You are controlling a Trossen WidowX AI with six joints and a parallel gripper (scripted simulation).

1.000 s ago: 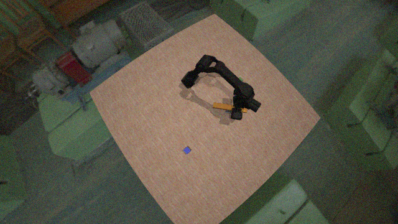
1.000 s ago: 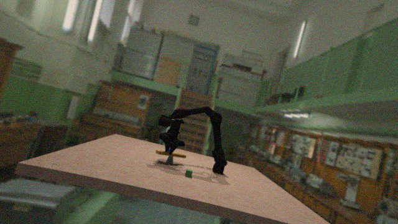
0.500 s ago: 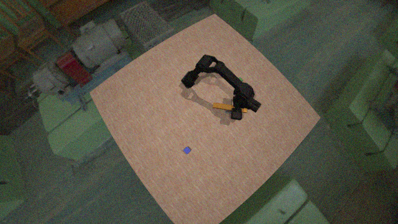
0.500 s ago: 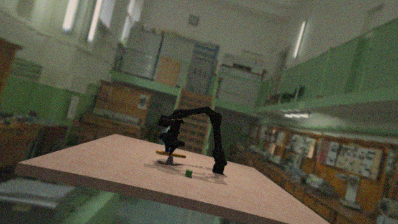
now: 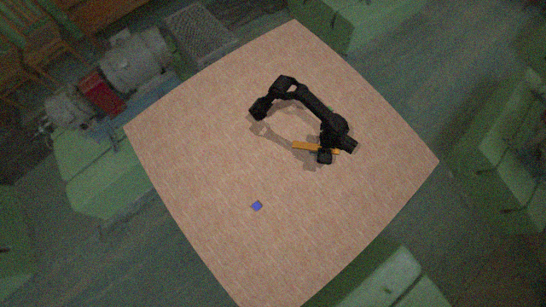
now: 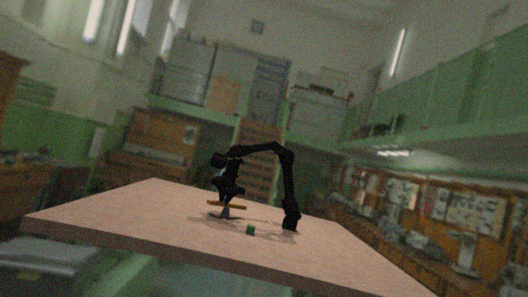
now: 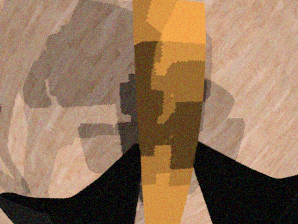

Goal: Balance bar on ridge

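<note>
The orange bar is 20 mm behind my gripper tip and 20 mm to the right of it. From my gripper tip the other things lie so: small green cube: 130 mm behind, 190 mm to the left, 40 mm below; small blue cube: 10 mm ahead, 400 mm to the right, 40 mm below.
</note>
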